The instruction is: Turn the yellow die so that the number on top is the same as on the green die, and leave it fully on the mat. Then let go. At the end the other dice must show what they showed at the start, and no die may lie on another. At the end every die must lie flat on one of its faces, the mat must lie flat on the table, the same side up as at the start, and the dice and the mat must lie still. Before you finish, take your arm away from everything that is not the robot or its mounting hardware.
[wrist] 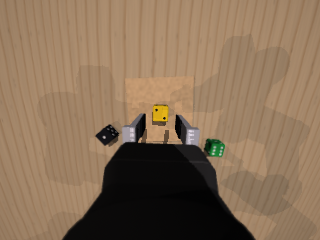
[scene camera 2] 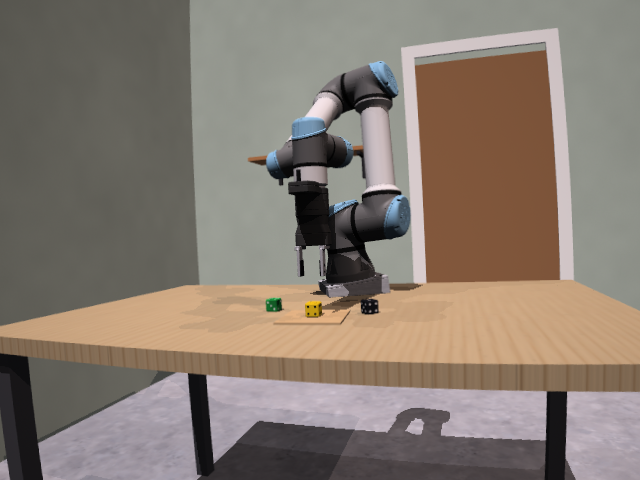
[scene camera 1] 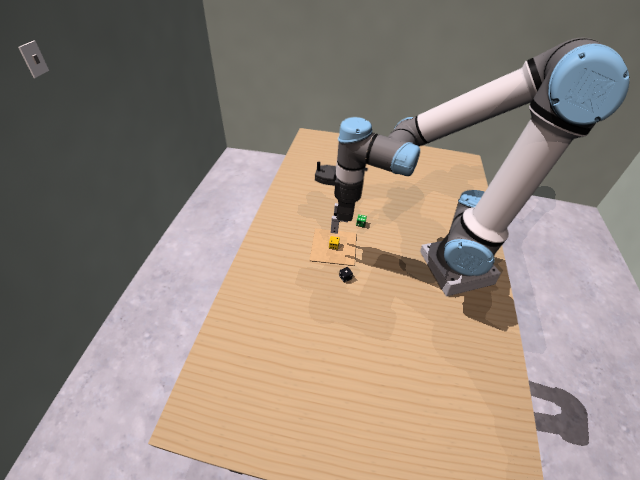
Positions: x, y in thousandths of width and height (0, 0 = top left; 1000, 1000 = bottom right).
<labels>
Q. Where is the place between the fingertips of the gripper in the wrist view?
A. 502, 506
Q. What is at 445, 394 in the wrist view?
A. A tan mat.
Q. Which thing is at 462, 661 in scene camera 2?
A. A tan mat.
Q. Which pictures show the gripper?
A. The wrist view, scene camera 2 and scene camera 1: all of them.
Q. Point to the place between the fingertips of the gripper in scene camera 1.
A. At 524, 472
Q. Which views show the tan mat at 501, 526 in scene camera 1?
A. The wrist view, scene camera 2 and scene camera 1: all of them.
</labels>
